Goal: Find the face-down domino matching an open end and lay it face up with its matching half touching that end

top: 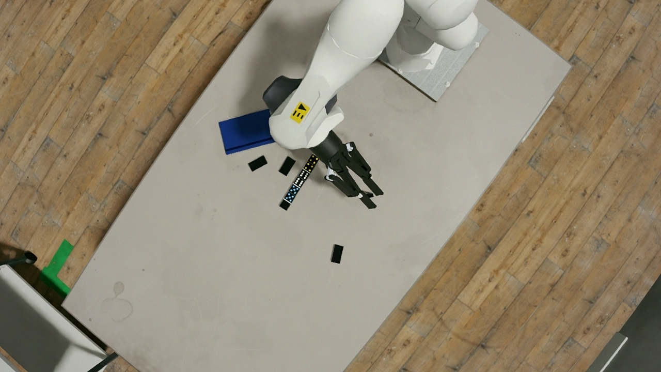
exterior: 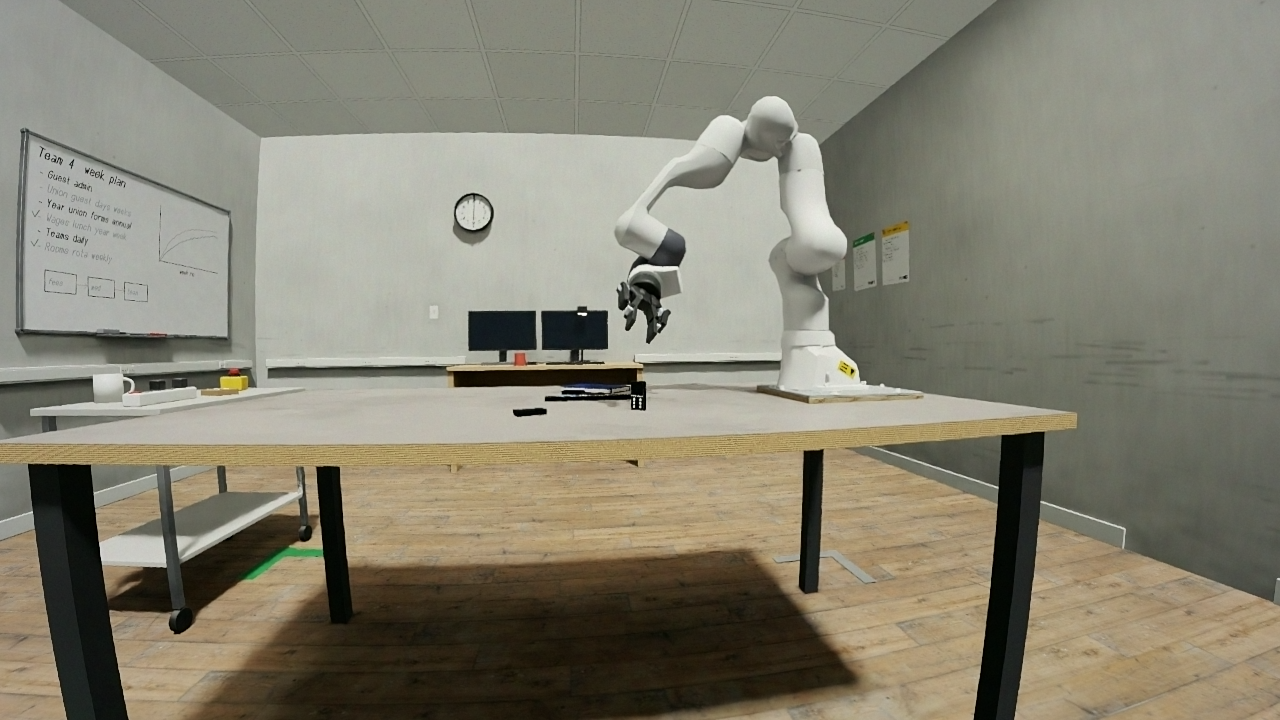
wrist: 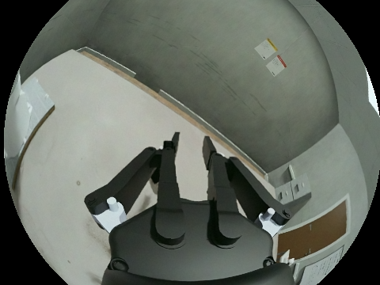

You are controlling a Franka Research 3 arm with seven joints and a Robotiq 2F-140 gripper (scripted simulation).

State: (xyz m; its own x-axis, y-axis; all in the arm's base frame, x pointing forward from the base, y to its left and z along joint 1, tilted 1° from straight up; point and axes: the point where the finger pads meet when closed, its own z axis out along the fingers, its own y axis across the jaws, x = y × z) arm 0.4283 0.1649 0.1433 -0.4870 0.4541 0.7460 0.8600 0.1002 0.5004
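Now: hand 140 mm above the domino, 10 mm to the right of it and 10 mm short of it. From my hand the other things lie so: blue book: 410 mm to the right, 160 mm below, 80 mm ahead.
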